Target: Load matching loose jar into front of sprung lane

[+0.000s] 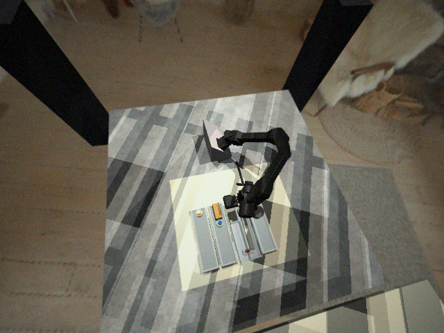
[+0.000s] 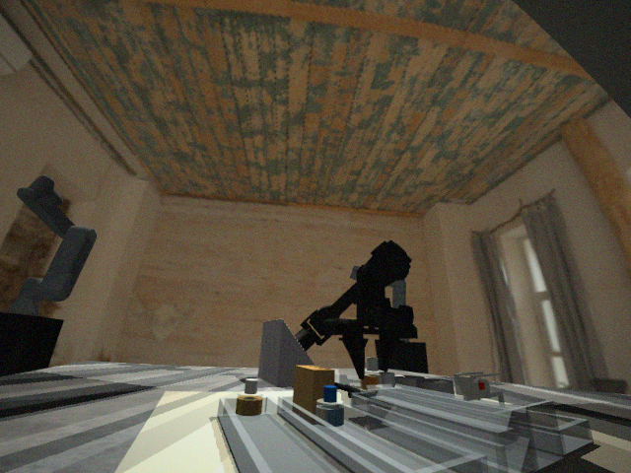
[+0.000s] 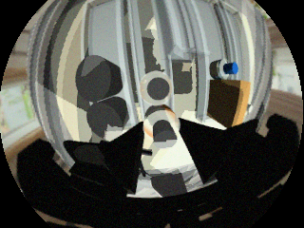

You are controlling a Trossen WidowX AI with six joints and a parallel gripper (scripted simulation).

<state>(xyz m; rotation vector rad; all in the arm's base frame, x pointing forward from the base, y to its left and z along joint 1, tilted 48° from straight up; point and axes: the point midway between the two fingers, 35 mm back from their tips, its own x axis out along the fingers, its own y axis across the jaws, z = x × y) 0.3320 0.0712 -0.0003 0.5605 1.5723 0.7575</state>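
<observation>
My gripper tip is now 30 mm short of the brown box, 120 mm to the left of it and 10 mm above it. From my gripper tip the other things lie so: blue-capped jar: 80 mm ahead, 120 mm to the right, 20 mm below; then red mark: 230 mm ahead, 20 mm to the right, 20 mm above; then sprung lane: 150 mm ahead, 10 mm to the right, 30 mm below.
</observation>
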